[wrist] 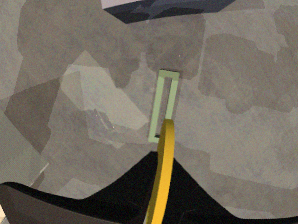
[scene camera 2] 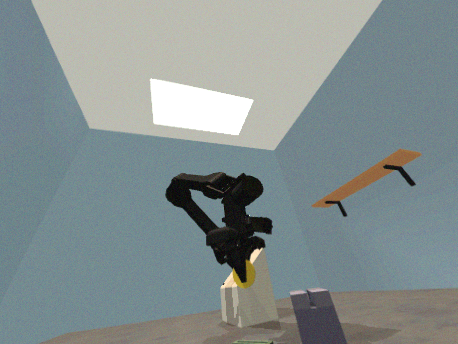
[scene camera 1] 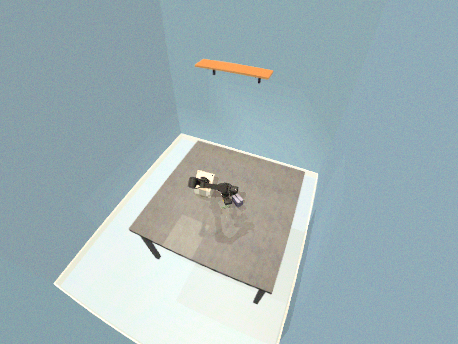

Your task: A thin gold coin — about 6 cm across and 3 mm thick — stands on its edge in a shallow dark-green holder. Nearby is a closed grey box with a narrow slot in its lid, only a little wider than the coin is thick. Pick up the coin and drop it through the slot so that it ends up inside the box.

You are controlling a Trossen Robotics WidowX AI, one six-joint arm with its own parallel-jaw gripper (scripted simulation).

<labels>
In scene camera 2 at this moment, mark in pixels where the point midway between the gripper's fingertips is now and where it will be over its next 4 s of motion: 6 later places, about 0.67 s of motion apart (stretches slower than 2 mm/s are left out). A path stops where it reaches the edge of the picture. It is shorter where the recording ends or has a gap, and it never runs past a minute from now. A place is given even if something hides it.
The gripper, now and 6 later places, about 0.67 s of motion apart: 244, 282; 245, 280; 248, 279; 262, 276; 287, 272; 299, 272; 300, 272
</labels>
